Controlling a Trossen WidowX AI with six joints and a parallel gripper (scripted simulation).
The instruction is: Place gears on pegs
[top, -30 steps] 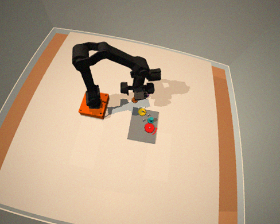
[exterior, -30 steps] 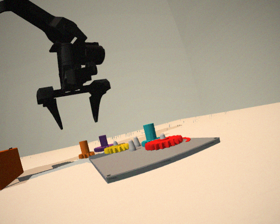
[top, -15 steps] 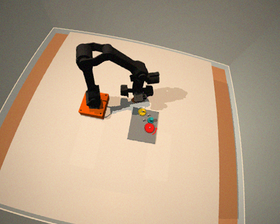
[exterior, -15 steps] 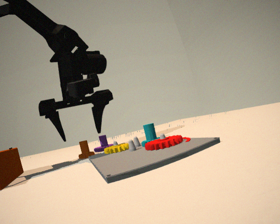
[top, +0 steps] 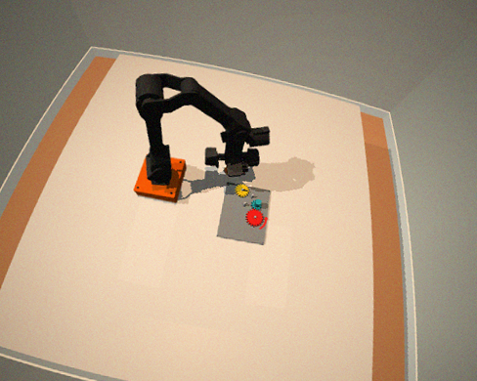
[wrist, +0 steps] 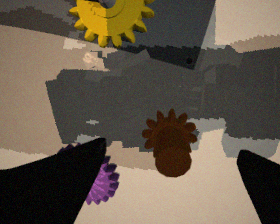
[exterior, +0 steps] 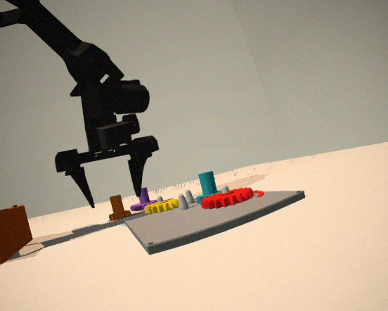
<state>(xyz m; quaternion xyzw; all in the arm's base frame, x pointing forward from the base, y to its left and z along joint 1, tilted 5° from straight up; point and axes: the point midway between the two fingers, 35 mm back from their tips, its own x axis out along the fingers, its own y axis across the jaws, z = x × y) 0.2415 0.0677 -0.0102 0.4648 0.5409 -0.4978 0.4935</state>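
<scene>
Now: the teal gear 10 cm ahead of my gripper tip and 14 cm to the right of it. From my gripper tip the other things lie so: purple gear: 7 cm ahead, 6 cm to the left, 1 cm below; yellow gear: 5 cm ahead, 8 cm to the right, 1 cm below; orange gear: 1 cm below.
</scene>
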